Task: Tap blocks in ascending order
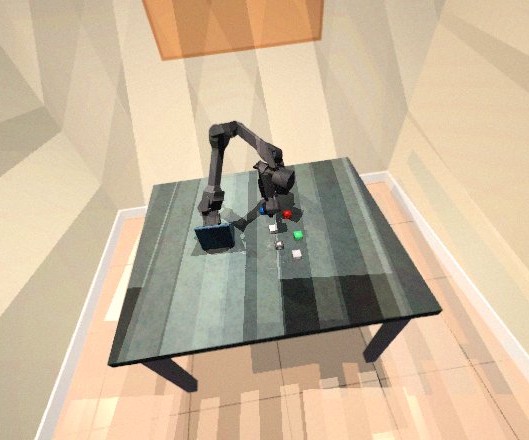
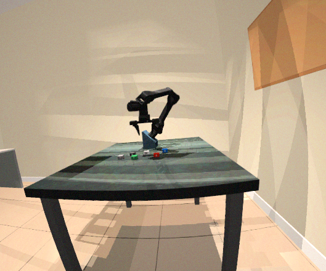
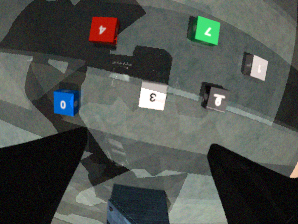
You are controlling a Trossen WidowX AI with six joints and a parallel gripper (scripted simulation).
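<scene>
Now: the blue block 30 mm behind my gripper tip, 110 mm to the left of it and 110 mm below it. The rest, counted from my gripper tip: red block: 80 mm ahead, 70 mm to the left, 110 mm below; then white block: 10 mm ahead, 10 mm to the right, 110 mm below; then dark grey block: 20 mm ahead, 100 mm to the right, 110 mm below.
</scene>
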